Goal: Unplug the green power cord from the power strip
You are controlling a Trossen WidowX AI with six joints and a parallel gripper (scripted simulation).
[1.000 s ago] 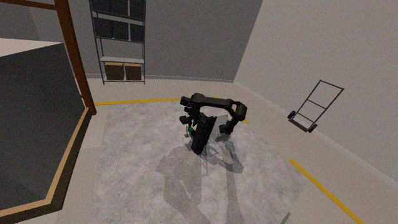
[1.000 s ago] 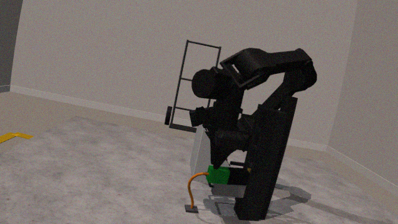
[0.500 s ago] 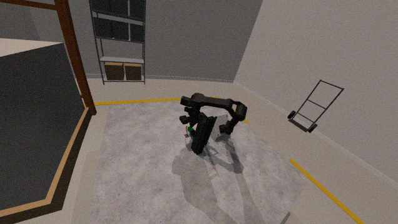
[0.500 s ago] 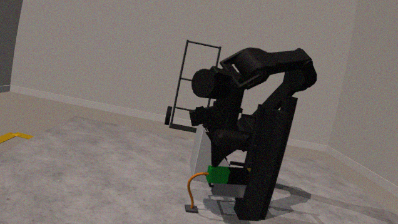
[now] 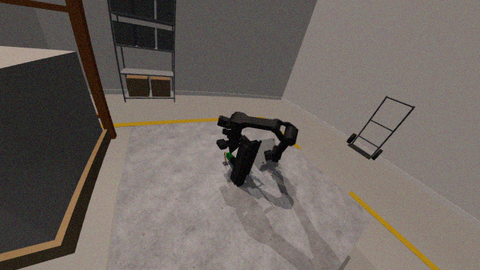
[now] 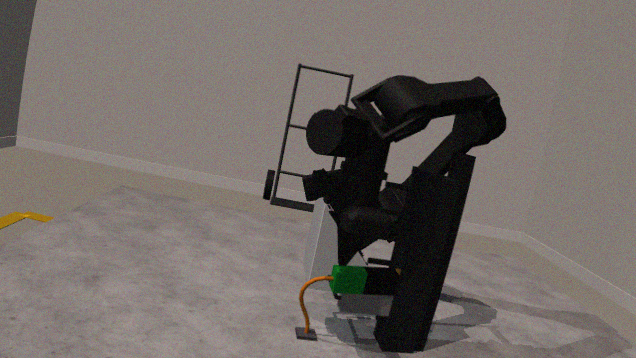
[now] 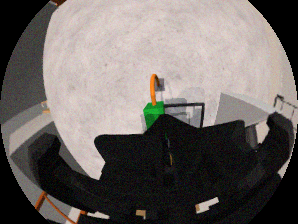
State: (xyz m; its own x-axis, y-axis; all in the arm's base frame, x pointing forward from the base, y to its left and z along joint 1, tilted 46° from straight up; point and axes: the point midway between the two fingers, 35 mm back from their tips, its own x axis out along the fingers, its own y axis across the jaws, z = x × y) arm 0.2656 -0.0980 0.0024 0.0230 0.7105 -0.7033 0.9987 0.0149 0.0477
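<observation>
Right now my gripper tip is 30 mm to the right of the green plug and 10 mm above it.
</observation>
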